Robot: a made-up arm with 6 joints. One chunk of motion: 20 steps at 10 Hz.
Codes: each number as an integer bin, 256 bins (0 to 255) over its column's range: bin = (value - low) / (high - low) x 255, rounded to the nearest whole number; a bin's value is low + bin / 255 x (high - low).
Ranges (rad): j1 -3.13..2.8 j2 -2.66..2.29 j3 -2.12..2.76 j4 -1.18..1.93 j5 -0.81..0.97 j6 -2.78..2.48
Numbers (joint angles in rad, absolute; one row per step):
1: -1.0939 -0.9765 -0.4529 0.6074 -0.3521 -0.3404
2: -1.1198 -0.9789 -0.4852 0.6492 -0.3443 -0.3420
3: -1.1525 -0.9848 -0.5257 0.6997 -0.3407 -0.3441
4: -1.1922 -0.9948 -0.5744 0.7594 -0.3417 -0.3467
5: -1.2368 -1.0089 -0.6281 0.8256 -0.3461 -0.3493
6: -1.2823 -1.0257 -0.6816 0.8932 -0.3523 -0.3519
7: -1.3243 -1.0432 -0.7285 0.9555 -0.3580 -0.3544
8: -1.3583 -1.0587 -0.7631 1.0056 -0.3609 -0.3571
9: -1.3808 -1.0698 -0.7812 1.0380 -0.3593 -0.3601
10: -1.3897 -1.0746 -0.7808 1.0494 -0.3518 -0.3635
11: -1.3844 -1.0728 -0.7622 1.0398 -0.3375 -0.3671
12: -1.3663 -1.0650 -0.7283 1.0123 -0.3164 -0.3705
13: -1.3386 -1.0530 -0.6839 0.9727 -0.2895 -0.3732
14: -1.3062 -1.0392 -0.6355 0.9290 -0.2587 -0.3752
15: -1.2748 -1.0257 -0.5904 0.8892 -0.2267 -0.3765
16: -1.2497 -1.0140 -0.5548 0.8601 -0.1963 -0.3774
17: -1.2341 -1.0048 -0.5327 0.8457 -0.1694 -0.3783
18: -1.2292 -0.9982 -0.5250 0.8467 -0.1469 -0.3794
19: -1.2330 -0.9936 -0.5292 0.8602 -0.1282 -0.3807
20: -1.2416 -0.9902 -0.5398 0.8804 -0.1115 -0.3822
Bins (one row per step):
1: 88 87 87 147 66 118
2: 86 87 85 150 67 118
3: 85 86 83 154 67 118
4: 83 86 81 159 67 118
5: 81 85 78 164 66 118
6: 79 84 75 170 66 118
7: 78 83 73 175 65 118
8: 76 82 71 179 64 117
9: 75 82 70 182 65 117
10: 75 82 70 183 66 117
11: 75 82 71 182 68 117
12: 76 82 73 180 71 117
13: 77 83 75 177 75 117
14: 78 83 78 173 79 117
15: 80 84 80 170 84 117
16: 81 85 82 167 88 116
17: 82 85 83 166 92 116
18: 82 86 83 166 95 116
19: 82 86 83 167 98 116
20: 81 86 83 169 100 116

